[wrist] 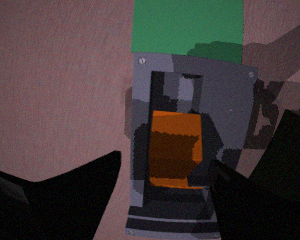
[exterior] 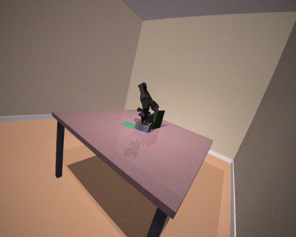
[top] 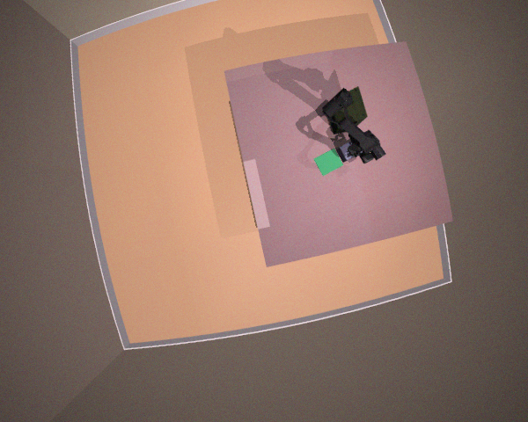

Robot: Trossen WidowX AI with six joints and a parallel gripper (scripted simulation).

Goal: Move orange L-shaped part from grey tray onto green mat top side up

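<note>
Right now my gripper tip is 5 cm above the orange L-shaped part, 3 cm to the right of it and 3 cm past it. The rest, counted from my gripper tip: green mat 15 cm to the right, 10 cm below, 2 cm ahead.
</note>
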